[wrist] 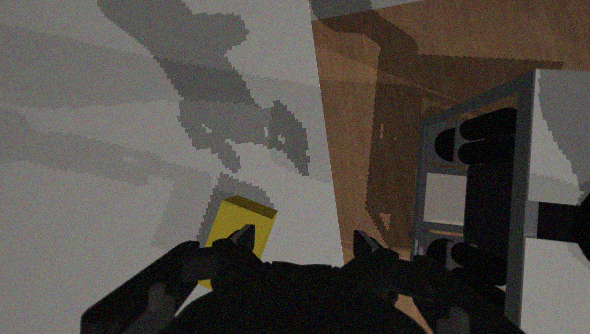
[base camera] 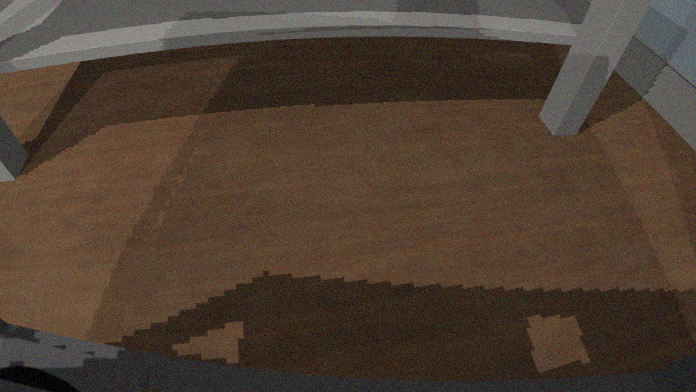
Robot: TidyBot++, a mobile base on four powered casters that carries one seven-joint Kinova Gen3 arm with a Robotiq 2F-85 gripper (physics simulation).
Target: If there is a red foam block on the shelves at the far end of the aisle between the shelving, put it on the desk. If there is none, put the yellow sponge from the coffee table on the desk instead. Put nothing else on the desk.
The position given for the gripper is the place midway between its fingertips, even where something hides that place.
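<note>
Gripper (wrist: 303, 238) visible. Coffee table (base camera: 598, 43), (wrist: 130, 130) visible. Yellow sponge (wrist: 235, 212) visible; in the base camera view it is out of frame.
</note>
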